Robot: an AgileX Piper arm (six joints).
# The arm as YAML. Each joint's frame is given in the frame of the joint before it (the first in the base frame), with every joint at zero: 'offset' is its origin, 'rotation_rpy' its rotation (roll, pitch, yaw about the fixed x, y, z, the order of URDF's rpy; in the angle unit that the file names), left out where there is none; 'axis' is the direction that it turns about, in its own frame. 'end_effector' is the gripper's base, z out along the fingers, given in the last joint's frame.
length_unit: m
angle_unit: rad
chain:
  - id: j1
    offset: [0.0, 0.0, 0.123]
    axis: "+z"
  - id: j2
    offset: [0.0, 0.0, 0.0]
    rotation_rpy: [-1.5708, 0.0, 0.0]
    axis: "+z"
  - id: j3
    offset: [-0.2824, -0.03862, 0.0]
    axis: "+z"
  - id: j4
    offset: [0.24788, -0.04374, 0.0]
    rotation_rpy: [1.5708, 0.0, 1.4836]
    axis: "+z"
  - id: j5
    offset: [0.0, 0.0, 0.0]
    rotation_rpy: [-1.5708, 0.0, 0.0]
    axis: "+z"
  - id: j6
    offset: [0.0, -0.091, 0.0]
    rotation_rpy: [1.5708, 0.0, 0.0]
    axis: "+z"
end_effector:
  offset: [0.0, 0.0, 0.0]
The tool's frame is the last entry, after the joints.
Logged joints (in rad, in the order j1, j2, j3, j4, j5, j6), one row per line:
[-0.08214 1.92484 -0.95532 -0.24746 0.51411 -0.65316]
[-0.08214 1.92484 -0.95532 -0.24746 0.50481 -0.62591]
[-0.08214 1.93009 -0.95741 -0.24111 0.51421 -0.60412]
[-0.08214 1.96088 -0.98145 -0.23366 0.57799 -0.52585]
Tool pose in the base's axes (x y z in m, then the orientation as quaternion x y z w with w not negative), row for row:
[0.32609 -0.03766 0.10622 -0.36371 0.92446 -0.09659 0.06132]
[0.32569 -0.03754 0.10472 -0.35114 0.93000 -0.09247 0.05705]
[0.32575 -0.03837 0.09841 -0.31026 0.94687 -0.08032 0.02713]
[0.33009 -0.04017 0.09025 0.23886 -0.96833 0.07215 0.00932]
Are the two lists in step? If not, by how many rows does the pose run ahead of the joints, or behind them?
The pose runs 1 row ahead of the joints: the pose in row i belongs to the joints in row i + 1.
